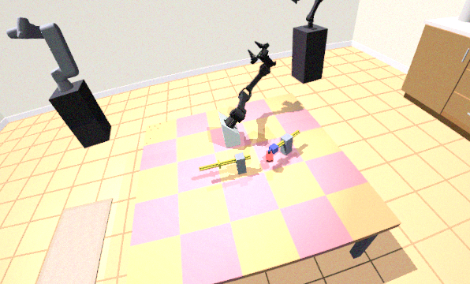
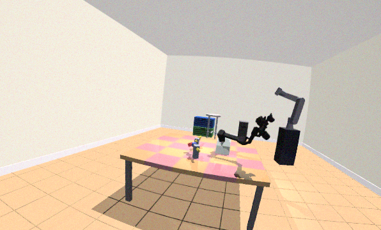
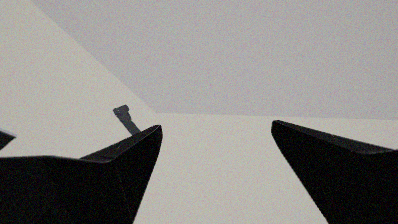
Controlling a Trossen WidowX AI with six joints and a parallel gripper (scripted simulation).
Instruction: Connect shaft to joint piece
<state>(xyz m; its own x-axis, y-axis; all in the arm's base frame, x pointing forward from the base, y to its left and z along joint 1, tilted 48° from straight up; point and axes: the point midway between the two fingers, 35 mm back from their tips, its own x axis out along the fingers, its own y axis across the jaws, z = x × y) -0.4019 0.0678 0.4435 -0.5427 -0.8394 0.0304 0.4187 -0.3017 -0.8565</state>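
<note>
Right now my gripper tip is 70 cm short of the dark red joint piece, 22 cm to the left of it and 41 cm above it.
</note>
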